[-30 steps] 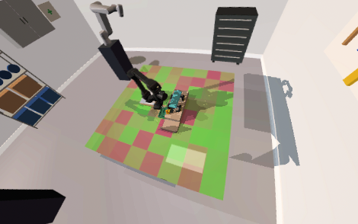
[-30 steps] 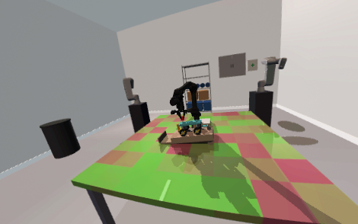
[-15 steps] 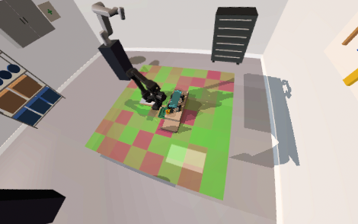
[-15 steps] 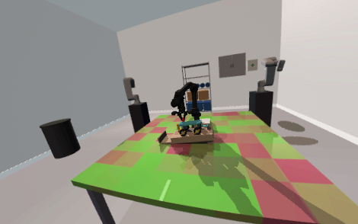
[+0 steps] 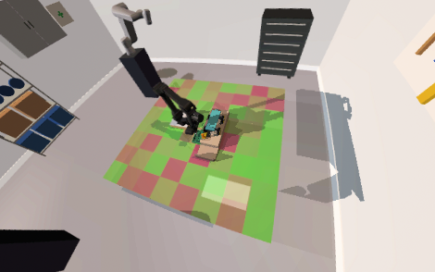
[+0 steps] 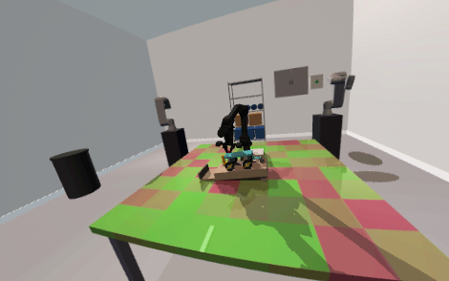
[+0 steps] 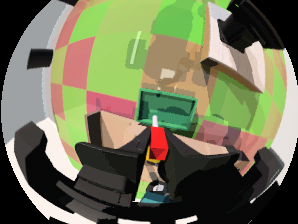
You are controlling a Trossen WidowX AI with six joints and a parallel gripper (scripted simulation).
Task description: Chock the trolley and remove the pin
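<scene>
Now: gripper tip 1 cm to the right of the green tray and 10 cm above it. Round my gripper tip: red-headed stop pin right at my gripper tip; yellow chock 7 cm ahead, 2 cm below; trolley 13 cm ahead, 9 cm to the left, 2 cm above.
</scene>
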